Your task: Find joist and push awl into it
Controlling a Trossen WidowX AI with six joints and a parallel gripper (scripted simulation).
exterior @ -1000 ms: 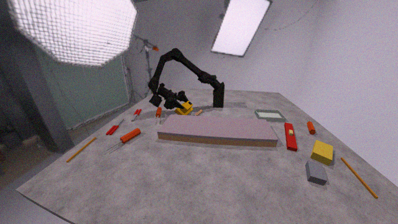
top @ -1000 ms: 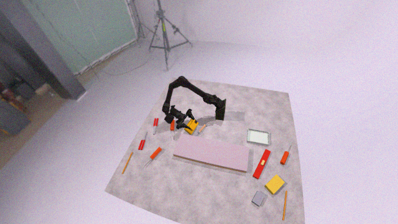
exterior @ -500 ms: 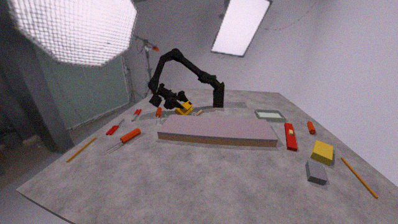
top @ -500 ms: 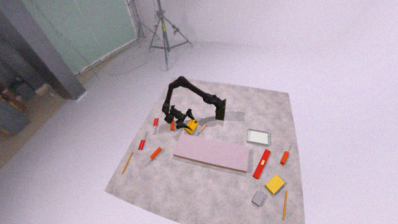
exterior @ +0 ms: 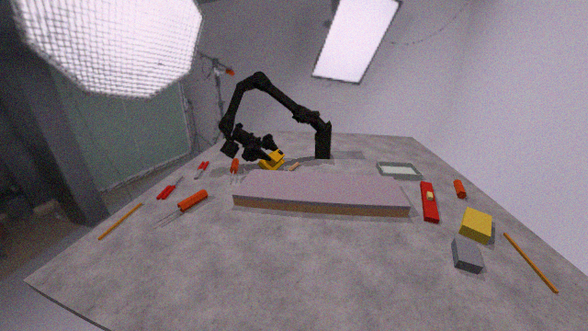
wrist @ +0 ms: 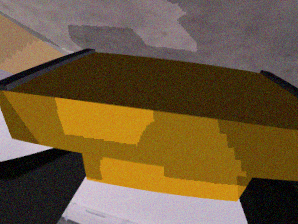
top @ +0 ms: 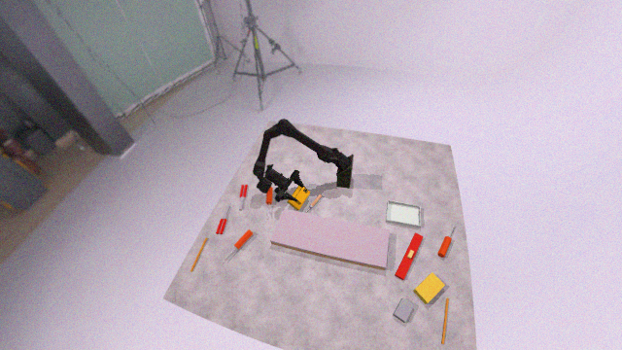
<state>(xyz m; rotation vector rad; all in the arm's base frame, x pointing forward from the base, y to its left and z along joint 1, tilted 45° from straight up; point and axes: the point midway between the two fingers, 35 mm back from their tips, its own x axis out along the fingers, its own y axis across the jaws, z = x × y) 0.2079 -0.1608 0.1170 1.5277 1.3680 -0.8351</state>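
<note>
The stud finder lies 10 mm behind my gripper tip. Also, from my gripper tip: awl: 10 mm ahead, 60 mm to the left, 50 mm below; then white tray: 80 mm behind, 510 mm to the left, 50 mm below; then red level: 120 mm ahead, 570 mm to the left, 50 mm below.
</note>
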